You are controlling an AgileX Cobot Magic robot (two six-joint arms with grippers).
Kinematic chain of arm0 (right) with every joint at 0, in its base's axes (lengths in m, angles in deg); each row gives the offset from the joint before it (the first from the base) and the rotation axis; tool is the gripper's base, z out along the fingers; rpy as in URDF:
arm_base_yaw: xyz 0 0 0.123 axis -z
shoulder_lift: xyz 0 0 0 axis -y
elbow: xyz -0.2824 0 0.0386 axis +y
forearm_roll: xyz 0.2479 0 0.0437 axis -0.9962 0 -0.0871
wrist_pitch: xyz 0 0 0 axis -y
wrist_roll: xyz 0.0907 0 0.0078 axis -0.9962 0 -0.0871
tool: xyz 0 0 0 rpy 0 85 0
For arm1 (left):
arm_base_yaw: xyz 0 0 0.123 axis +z
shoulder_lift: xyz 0 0 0 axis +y
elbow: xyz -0.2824 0 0.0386 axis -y
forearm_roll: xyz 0.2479 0 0.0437 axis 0.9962 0 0.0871
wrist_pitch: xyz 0 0 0 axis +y
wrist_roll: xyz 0.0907 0 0.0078 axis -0.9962 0 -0.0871
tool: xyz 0 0 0 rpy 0 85 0
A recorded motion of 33 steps. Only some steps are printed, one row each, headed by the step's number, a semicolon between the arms.
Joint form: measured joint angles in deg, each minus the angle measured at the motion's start. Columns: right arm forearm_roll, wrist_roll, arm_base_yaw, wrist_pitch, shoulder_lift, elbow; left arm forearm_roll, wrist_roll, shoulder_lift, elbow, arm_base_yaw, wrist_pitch.
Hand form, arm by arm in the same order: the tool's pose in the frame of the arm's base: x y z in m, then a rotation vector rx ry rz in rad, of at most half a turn. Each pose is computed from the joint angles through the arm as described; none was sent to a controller.
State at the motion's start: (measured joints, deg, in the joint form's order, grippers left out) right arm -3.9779 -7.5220 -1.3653 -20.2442 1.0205 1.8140; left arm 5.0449 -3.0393 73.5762 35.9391 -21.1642 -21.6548
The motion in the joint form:
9: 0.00 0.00 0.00 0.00 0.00 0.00; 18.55 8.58 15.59 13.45 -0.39 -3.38
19: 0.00 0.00 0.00 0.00 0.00 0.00; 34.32 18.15 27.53 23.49 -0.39 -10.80
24: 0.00 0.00 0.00 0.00 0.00 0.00; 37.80 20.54 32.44 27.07 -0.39 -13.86
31: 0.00 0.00 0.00 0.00 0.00 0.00; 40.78 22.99 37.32 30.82 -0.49 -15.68
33: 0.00 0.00 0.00 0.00 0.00 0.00; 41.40 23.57 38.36 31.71 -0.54 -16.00
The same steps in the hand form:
9: 0.0528 0.0035 0.1716 0.1431 1.8479 0.1756; 0.3114 -0.1395 0.2627 0.6876 1.6371 -0.2203
19: 0.0528 0.0035 0.1716 0.1431 1.8479 0.1756; 0.3520 -0.1723 0.2448 0.8470 1.5363 -0.3293
24: 0.0528 0.0035 0.1716 0.1431 1.8479 0.1756; 0.3666 -0.1834 0.2315 0.8838 1.5132 -0.3808
31: 0.0528 0.0035 0.1716 0.1431 1.8479 0.1756; 0.3810 -0.1938 0.2158 0.9132 1.5104 -0.4257
33: 0.0528 0.0035 0.1716 0.1431 1.8479 0.1756; 0.3840 -0.1962 0.2126 0.9186 1.5099 -0.4356

